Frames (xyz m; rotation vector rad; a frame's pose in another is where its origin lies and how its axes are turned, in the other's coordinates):
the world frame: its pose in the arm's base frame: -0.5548 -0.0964 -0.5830 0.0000 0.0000 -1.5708
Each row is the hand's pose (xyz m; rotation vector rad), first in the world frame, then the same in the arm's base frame.
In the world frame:
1: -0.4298 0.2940 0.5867 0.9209 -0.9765 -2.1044
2: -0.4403 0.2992 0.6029 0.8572 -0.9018 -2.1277
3: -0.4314 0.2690 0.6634 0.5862 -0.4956 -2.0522
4: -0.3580 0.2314 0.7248 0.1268 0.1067 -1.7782
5: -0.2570 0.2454 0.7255 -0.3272 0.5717 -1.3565
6: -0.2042 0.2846 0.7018 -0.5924 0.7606 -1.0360
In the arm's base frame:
1: -0.2608 0.3334 0.0037 0.0389 1.3261 2.0543
2: -0.2556 0.3439 0.0199 0.0314 1.2383 2.1086
3: -0.2858 0.3350 0.0804 -0.0702 0.8386 2.4648
4: -0.3234 0.2616 0.1418 -0.2123 0.0183 2.9235
5: -0.3094 0.1606 0.1425 0.2347 0.8630 -2.8441
6: -0.2702 0.1078 0.1188 0.1526 1.2278 -2.4415

